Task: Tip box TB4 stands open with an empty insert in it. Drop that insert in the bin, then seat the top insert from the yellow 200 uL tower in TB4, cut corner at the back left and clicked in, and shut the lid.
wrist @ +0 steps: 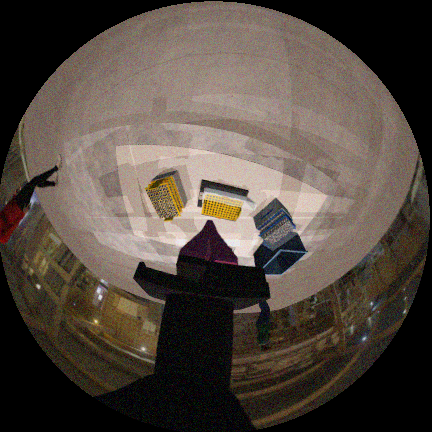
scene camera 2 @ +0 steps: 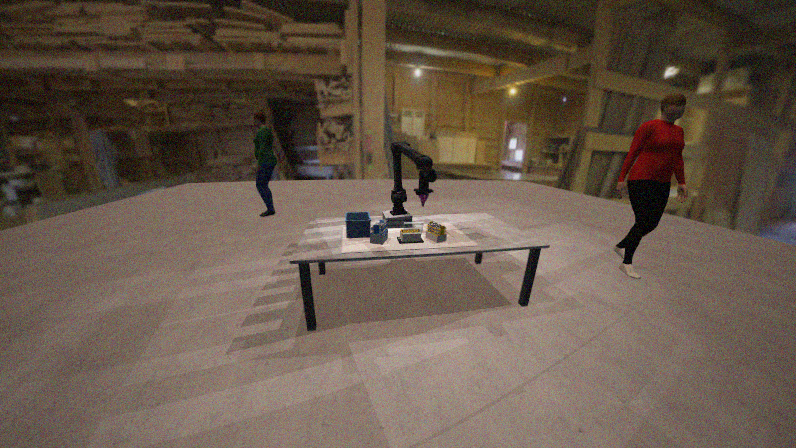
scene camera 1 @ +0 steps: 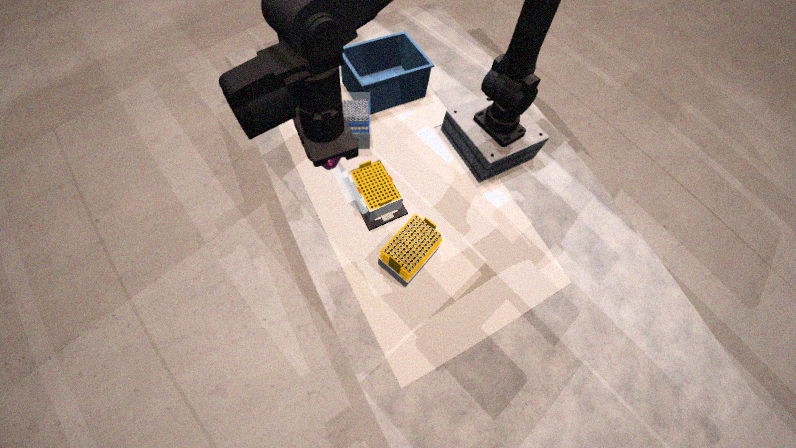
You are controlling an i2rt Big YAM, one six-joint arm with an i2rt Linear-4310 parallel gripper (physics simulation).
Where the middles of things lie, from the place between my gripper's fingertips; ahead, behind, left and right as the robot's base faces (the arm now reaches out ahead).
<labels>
Right now my hand is 18 cm above the yellow insert [scene camera 1: 377, 189], 11 cm past it and 3 cm to the left of it. The rest, counted from my hand: blue bin [scene camera 1: 393, 68] (34 cm behind, 33 cm to the right, 19 cm below); then clear lid [scene camera 1: 346, 183] (14 cm below, 4 cm to the right, 4 cm behind).
</labels>
